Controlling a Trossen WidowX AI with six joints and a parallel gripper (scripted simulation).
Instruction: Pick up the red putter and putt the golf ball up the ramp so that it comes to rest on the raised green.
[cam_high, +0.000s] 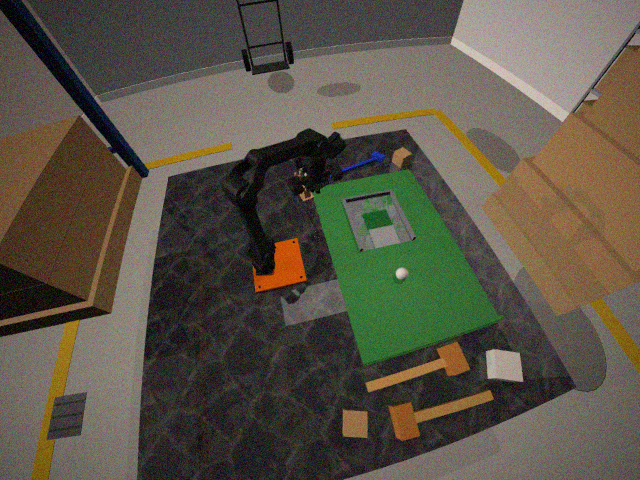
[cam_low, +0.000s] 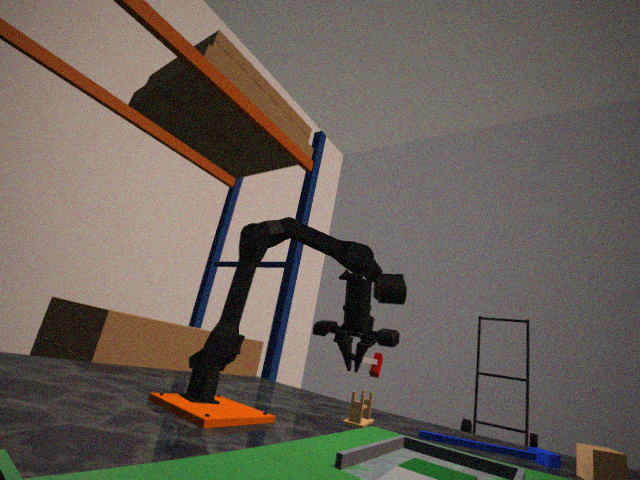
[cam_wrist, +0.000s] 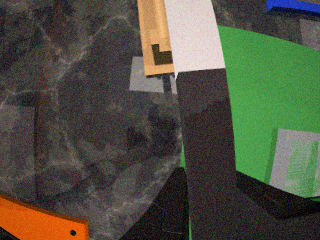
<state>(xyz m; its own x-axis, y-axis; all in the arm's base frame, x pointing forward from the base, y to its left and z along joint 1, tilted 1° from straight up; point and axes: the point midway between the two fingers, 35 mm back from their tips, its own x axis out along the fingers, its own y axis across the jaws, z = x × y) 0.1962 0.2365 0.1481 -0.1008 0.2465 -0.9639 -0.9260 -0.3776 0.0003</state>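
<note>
Now: the red putter 10 cm to the left of my gripper tip, 5 cm behind it and 3 cm above it. The rest, counted from my gripper tip: blue putter (26 cm to the left, 21 cm ahead, 11 cm below); then green mat (28 cm ahead, 18 cm to the right, 12 cm below); then tan stand (12 cm to the left, 9 cm below, 5 cm behind).
</note>
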